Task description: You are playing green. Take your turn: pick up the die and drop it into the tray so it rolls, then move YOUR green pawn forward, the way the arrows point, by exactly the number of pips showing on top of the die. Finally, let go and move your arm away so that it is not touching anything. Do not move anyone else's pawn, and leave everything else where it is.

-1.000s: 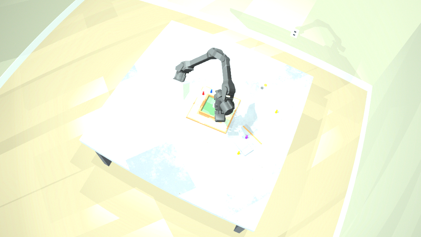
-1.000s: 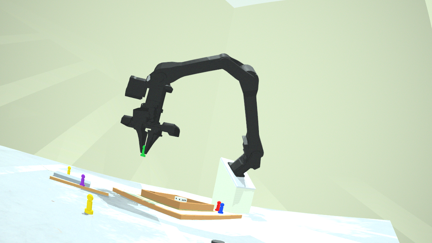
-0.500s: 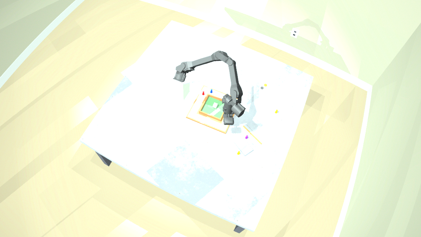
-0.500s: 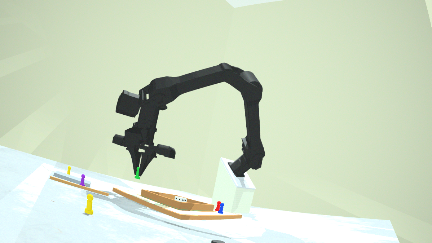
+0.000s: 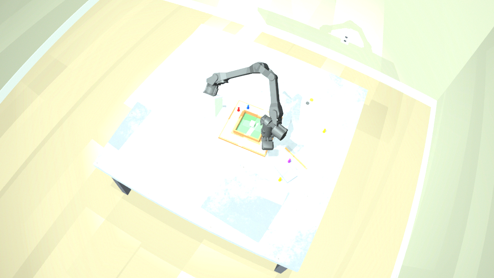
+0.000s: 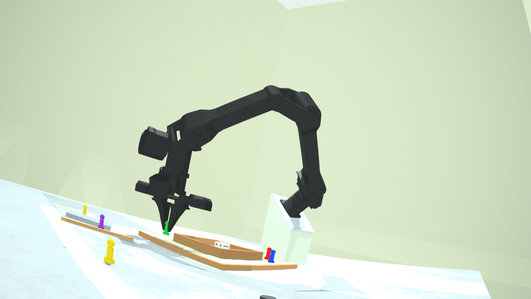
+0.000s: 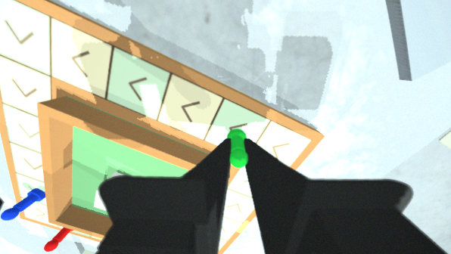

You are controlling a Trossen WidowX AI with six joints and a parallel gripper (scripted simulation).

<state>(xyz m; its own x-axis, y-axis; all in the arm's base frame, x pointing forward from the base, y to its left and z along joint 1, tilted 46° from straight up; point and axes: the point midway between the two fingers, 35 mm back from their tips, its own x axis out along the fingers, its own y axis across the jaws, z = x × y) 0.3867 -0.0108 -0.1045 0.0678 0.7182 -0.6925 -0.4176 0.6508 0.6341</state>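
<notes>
The white die lies 110 mm behind my gripper tip, 80 mm to the left of it and 10 mm below it. From my gripper tip the other things lie so: wooden tray (110 mm behind, 70 mm to the left, 30 mm below); then purple pawn (170 mm ahead, 50 mm to the right, 20 mm below); then green pawn (10 mm above).
</notes>
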